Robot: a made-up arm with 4 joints.
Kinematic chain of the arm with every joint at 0, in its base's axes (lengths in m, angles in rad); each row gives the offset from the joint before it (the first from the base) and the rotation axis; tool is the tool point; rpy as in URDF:
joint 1: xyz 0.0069 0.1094 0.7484 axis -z
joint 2: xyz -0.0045 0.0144 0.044 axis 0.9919 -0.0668 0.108
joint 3: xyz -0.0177 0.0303 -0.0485 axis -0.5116 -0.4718 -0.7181
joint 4: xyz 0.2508 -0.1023 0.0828 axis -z
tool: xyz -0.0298 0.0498 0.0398 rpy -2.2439 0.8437 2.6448
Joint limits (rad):
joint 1: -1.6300..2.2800
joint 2: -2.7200..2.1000
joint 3: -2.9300..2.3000
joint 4: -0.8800..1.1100
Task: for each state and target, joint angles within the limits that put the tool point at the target. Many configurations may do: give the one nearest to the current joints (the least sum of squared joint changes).
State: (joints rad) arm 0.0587 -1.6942 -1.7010 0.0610
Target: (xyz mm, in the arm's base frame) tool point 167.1 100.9 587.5
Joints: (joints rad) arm -0.2253 -1.4266 -1.6478 -0.3699
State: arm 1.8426 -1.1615 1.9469 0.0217
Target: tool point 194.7 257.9 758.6
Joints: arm 1.1283 -1.2276 2.1071 -0.1617
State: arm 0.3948 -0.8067 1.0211 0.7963
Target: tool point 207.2 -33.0 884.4
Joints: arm 0.7670 -0.8514 0.1569 1.0105
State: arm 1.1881 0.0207 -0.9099 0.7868
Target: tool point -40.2 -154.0 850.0
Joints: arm 1.7691 0.1215 -0.1136 1.0744
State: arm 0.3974 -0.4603 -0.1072 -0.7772
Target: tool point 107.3 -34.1 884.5
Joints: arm 0.9507 -0.3721 0.0895 -0.3393
